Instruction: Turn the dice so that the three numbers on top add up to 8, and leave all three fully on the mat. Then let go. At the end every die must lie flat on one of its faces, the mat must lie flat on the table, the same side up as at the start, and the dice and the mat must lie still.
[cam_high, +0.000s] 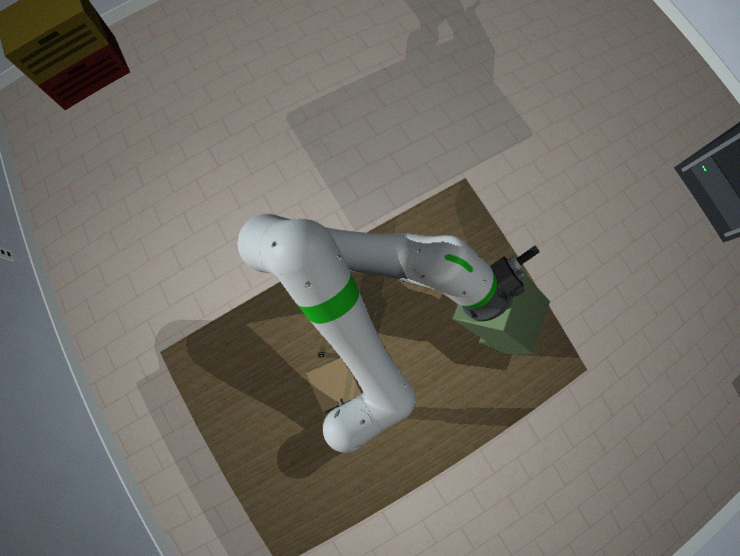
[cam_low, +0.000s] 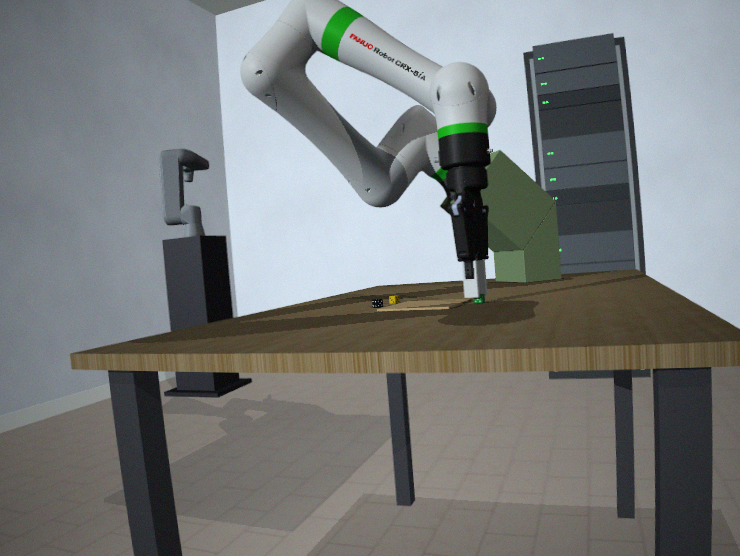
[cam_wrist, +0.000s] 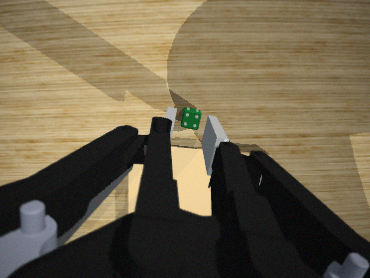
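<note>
The green die lies 1 cm to the left of my hand and 4 cm below it. The rest, counted from my hand: tan mat: 10 cm to the right, 4 cm below; then yellow die: 9 cm behind, 18 cm to the right, 4 cm below; then black die: 2 cm behind, 20 cm to the right, 4 cm below.
</note>
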